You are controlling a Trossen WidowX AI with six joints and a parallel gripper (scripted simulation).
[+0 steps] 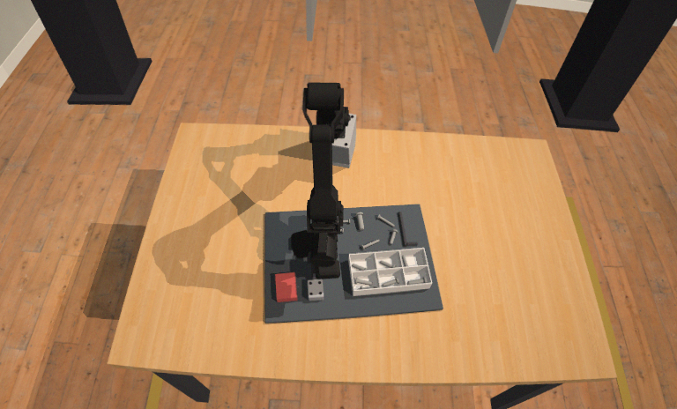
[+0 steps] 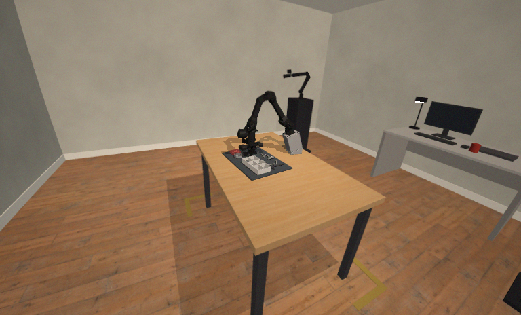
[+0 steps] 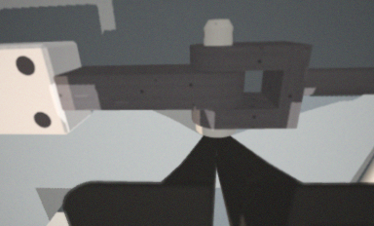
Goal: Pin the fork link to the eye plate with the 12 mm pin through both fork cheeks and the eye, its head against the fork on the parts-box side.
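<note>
Now: hand 2 cm short of the dark eye plate bar, 3 cm to the left of it and 3 cm above it. Also, from my hand: pale pin 3 cm to the right, 3 cm below; light grey block 10 cm ahead, 2 cm to the right, 2 cm below; red block 9 cm ahead, 10 cm to the right, 3 cm below.
</note>
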